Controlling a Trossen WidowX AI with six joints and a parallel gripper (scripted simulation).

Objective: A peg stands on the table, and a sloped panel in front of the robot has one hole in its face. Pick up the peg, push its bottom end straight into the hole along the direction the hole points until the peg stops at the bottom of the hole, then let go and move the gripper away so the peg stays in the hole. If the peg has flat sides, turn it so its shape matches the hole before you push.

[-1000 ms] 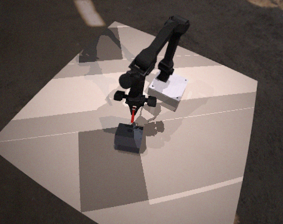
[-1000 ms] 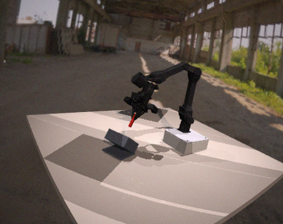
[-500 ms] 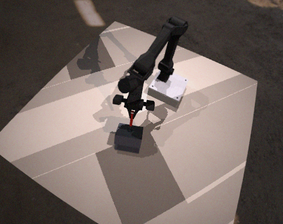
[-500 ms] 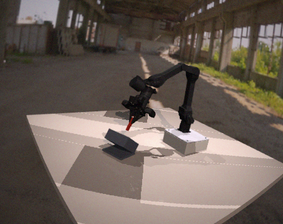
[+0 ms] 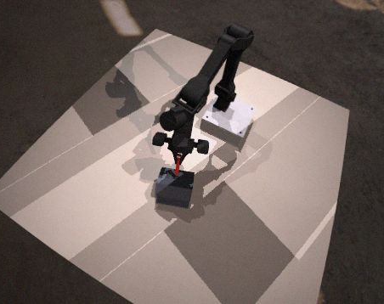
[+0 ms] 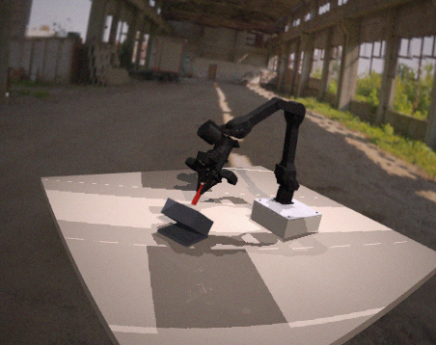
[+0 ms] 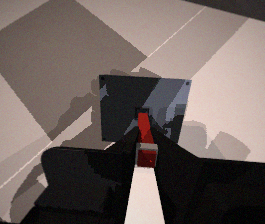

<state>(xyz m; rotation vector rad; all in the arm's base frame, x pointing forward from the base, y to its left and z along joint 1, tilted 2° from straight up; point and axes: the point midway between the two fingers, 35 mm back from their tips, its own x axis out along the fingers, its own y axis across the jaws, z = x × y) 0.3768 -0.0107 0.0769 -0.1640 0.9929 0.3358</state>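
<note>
My gripper tip is now 7 cm above the sloped grey panel, 4 cm short of it and 2 cm to the right of it. Also, from my gripper tip: red peg: 1 cm behind, 1 cm above.
</note>
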